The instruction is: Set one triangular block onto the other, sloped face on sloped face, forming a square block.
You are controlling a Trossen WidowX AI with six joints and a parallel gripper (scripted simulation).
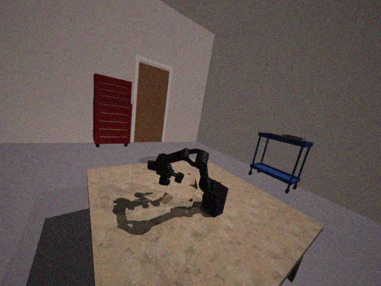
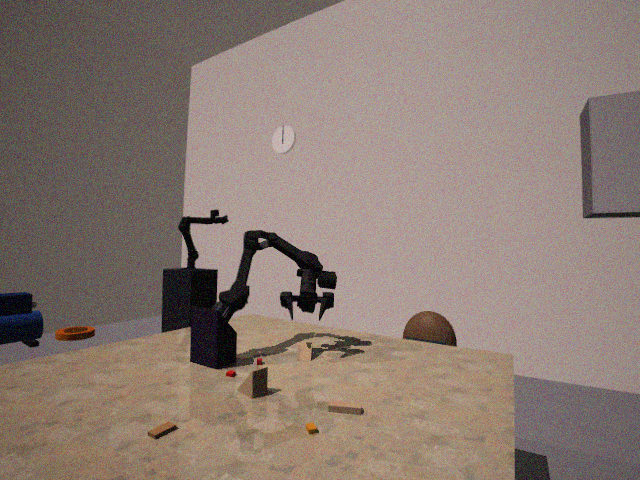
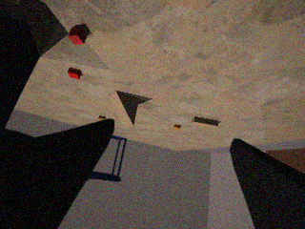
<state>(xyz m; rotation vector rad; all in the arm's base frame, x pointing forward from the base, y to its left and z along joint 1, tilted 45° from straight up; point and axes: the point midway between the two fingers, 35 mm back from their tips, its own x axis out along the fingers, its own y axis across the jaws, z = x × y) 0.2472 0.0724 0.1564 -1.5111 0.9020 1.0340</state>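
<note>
The small red piece is 14 cm behind my gripper tip, 21 cm to the right of it and 13 cm below it. The rest, counted from my gripper tip: small orange piece (19 cm ahead, 38 cm to the right, 13 cm below); then brown bar (7 cm behind, 52 cm to the right, 14 cm below); then tan bar (23 cm ahead, 26 cm to the right, 13 cm below).
</note>
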